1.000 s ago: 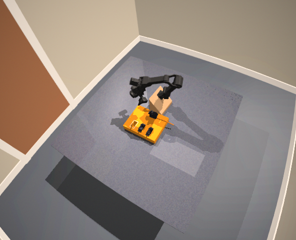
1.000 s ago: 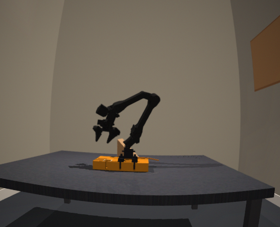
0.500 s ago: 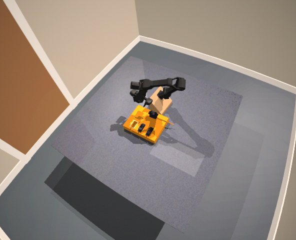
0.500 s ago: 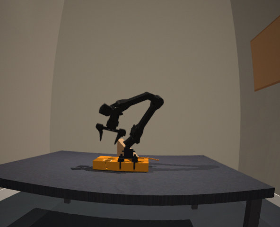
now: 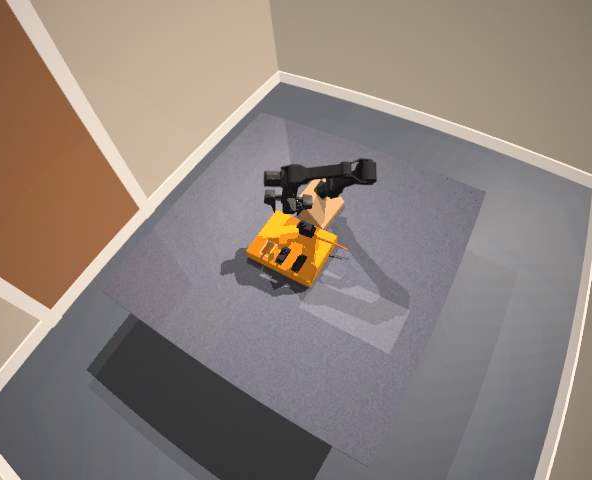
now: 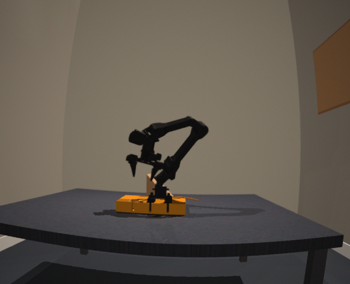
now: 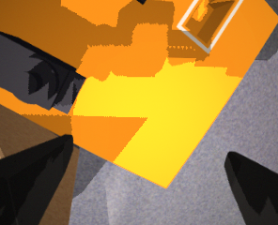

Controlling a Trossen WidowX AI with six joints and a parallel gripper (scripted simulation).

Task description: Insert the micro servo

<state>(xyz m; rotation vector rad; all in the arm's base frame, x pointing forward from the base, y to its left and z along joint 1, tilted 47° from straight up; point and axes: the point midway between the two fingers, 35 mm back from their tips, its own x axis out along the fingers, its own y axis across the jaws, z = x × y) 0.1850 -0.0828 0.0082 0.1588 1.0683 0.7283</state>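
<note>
Now: the orange deck 110 mm below my gripper tip, 60 mm to the left of it and 20 mm ahead of it.
</note>
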